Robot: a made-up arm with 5 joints.
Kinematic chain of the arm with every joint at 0, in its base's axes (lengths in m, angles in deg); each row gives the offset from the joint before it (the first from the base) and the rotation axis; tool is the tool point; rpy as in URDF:
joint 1: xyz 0.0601 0 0.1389 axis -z
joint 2: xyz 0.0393 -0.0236 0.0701 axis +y
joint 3: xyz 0.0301 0 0.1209 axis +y
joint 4: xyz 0.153 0 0.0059 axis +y
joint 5: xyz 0.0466 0.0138 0 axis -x
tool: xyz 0 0 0 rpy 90 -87.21 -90
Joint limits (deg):
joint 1: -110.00..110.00
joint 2: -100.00..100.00
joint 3: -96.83..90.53
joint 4: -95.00..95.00
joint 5: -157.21..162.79
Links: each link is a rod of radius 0.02 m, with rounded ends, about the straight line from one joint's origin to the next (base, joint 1, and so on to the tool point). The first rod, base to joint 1, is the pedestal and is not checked.
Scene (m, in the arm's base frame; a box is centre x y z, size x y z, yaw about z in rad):
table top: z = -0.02
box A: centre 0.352 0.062 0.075 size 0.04 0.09 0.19 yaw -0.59
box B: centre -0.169 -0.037 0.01 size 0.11 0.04 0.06 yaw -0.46
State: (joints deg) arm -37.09 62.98 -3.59 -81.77 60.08
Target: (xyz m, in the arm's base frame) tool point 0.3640 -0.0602 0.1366
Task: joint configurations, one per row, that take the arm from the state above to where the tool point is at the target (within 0.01 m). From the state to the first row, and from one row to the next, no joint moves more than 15 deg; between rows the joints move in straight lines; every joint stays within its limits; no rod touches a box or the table.
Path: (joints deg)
1: -40.13 60.49 -18.03 -88.38 45.99
2: -43.18 58.01 -32.47 -95.00 31.90
3: -30.46 53.33 -33.13 -93.80 34.85
4: -17.75 48.66 -33.79 -92.60 37.80
5: -5.03 43.98 -34.44 -91.41 40.75
6: 7.68 39.31 -35.10 -90.21 43.70
7: 20.40 34.64 -35.75 -89.01 46.65
8: 33.11 29.96 -36.41 -87.81 49.60
9: 25.21 42.12 -30.07 -82.70 53.10
10: 17.30 54.27 -23.73 -77.58 56.59
11: 9.39 66.43 -17.38 -72.47 60.08

